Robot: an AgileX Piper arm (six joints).
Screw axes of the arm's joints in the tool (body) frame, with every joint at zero. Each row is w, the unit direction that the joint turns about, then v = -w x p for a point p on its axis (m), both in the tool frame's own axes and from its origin. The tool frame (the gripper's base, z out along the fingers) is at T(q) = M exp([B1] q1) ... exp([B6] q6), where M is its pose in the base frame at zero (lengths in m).
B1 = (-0.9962, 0, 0.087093, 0, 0.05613, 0)
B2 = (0, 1, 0, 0.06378, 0, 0.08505)
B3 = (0, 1, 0, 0.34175, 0, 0.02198)
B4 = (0, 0, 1, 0, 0, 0)
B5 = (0, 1, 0, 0.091, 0, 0)
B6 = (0, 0, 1, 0, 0, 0)
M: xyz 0.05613 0 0.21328 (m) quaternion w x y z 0.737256 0 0.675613 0
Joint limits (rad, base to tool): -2.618..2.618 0..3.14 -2.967..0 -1.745..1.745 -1.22..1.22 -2.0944..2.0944
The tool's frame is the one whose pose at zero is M.
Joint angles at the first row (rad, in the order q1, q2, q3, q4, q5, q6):
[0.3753 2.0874 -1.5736 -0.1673 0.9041 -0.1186]
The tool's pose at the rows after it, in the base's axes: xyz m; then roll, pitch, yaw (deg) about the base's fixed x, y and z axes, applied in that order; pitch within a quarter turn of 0, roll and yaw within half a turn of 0:
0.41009 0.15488 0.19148 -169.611 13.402 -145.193
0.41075 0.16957 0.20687 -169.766 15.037 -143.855
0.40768 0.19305 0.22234 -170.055 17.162 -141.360
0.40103 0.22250 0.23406 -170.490 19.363 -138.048
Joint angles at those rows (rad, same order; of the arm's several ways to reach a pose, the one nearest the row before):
[0.3873 2.0867 -1.6259 -0.1574 0.9360 -0.1220]
[0.4159 2.0861 -1.6857 -0.1450 0.9689 -0.1265]
[0.4641 2.0893 -1.7504 -0.1294 0.9949 -0.1313]
[0.5253 2.1014 -1.8140 -0.1118 1.0100 -0.1363]

